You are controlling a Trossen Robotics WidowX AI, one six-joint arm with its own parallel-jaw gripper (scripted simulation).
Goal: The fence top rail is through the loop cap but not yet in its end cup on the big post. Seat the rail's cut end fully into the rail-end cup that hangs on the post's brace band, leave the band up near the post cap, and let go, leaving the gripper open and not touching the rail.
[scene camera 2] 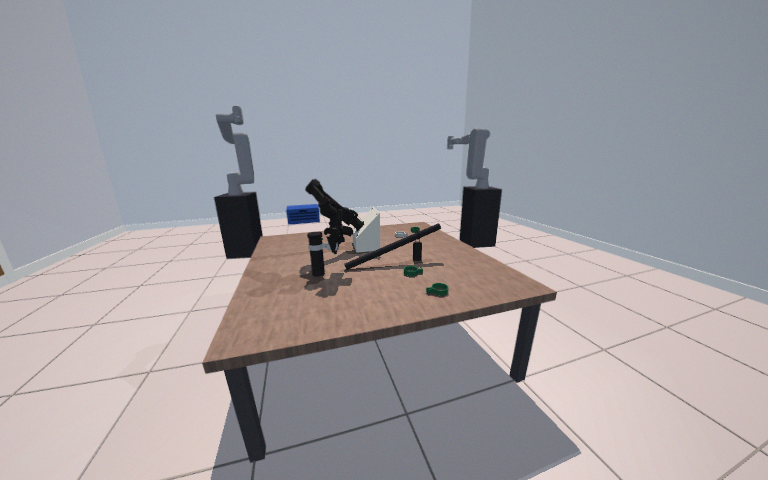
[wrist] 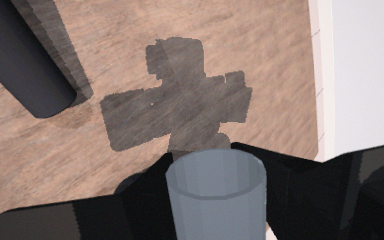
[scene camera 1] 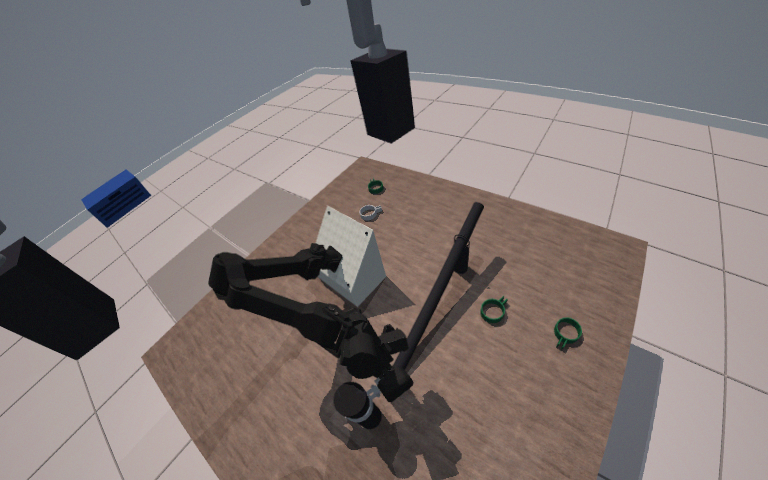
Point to a dark top rail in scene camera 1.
460,243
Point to a big post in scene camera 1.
351,400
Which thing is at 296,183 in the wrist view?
My gripper.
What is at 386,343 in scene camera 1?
My gripper.
